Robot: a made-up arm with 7 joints.
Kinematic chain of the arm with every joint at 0, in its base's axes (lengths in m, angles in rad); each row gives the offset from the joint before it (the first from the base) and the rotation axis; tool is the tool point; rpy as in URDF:
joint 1: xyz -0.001 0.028 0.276 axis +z
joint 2: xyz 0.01 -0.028 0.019 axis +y
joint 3: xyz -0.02 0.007 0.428 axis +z
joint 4: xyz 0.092 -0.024 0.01 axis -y
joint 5: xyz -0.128 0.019 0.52 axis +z
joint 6: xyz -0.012 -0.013 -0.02 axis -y
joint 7: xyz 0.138 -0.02 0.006 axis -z
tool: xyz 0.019 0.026 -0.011 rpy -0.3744 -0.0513 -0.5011
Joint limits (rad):
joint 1: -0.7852..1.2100
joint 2: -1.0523..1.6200
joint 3: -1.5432..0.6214
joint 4: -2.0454..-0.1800
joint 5: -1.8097..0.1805
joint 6: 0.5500..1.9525
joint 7: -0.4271..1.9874
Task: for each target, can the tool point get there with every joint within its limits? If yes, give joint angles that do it. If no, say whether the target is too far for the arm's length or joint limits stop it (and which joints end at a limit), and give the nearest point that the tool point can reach.
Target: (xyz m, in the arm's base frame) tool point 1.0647 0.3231 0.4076
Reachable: yes | joints 0.4722 1.3825 -0.7469 -0.3908 -1.4358 1.0797 0.0462
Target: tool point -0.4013 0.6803 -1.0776
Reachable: no: too far | nearest point -0.1250 0.5626 -0.4200 | short by 0.723 m
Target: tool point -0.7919 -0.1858 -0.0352
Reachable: no: joint limits stop it (at a limit: joint 1, joint 2, joint 3, joint 4, joint 6) | nearest point -0.6931 -0.2486 0.3000 | short by 0.355 m
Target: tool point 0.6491 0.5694 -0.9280
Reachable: no: too far | nearest point 0.5188 0.4609 -0.4509 | short by 0.506 m
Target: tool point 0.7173 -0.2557 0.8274
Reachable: yes | joints 0.2566 0.0862 -0.5894 -1.5088 -0.8494 1.2625 -0.1573
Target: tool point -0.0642 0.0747 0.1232
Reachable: no: joint limits stop it (at a limit: joint 1, joint 2, joint 4, joint 5, joint 6) | nearest point -0.1862 0.2528 -0.2333 | short by 0.417 m
